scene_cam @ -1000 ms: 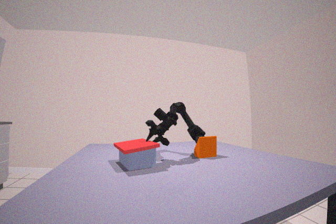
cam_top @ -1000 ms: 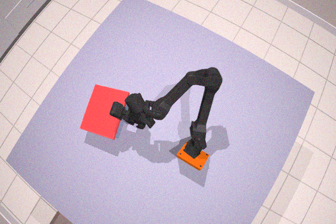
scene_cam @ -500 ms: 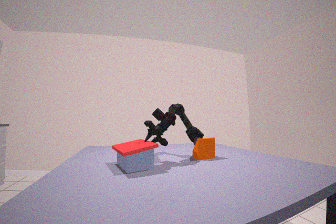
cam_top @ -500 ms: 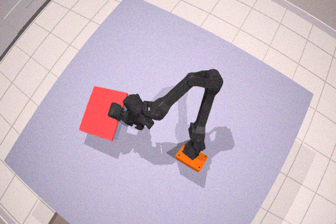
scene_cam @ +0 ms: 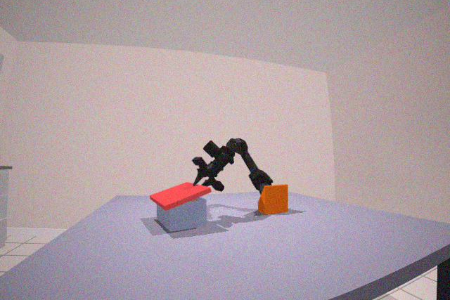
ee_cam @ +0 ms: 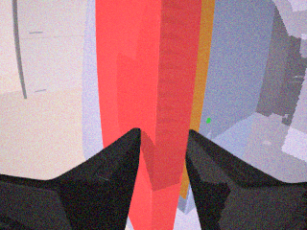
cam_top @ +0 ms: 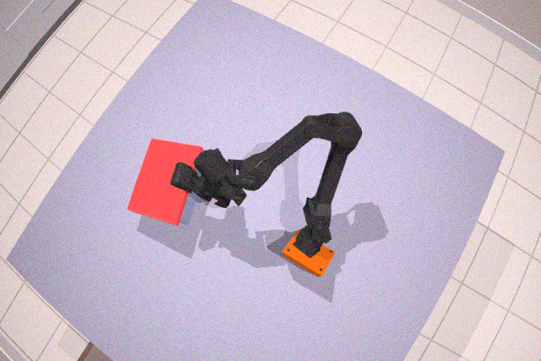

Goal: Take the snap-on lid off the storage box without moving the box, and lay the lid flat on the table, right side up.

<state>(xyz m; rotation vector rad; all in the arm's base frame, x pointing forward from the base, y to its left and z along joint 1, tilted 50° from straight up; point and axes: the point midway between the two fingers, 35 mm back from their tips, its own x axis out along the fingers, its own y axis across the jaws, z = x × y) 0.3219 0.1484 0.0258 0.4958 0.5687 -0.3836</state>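
Right now the red lid is 7 cm ahead of my gripper tip, 3 cm to the left of it and 2 cm below it. The rest, counted from my gripper tip: grey-blue storage box: 9 cm below, 6 cm ahead, 3 cm to the left.
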